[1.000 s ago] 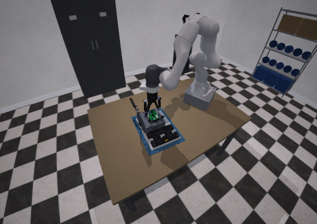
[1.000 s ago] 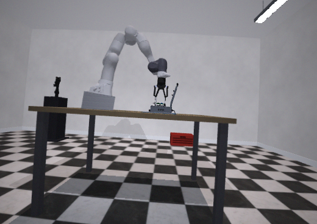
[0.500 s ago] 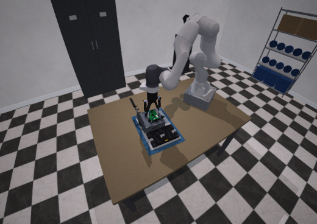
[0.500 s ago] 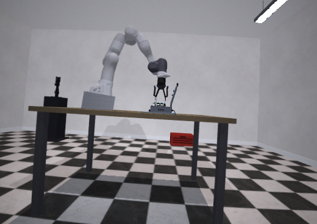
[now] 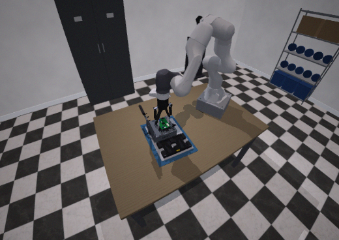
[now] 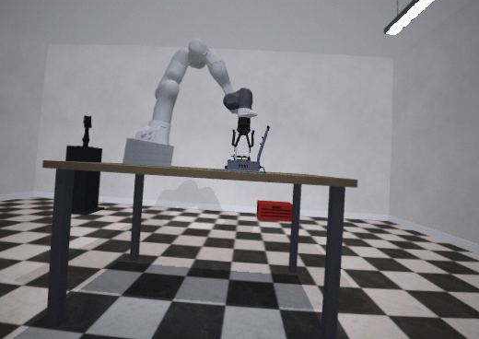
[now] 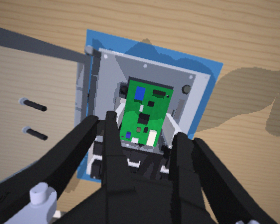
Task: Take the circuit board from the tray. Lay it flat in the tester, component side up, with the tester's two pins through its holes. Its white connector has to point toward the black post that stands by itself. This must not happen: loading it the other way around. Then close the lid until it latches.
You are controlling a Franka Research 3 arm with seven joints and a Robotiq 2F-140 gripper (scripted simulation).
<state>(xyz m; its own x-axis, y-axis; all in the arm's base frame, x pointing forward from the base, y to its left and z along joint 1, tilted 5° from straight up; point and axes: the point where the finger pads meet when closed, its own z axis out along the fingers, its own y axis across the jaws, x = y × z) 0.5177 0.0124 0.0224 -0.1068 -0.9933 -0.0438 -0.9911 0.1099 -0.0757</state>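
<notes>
The green circuit board is 2 cm below my hand. Also, from my hand: tester lid: 12 cm ahead, 8 cm above, 1 cm to the right.
</notes>
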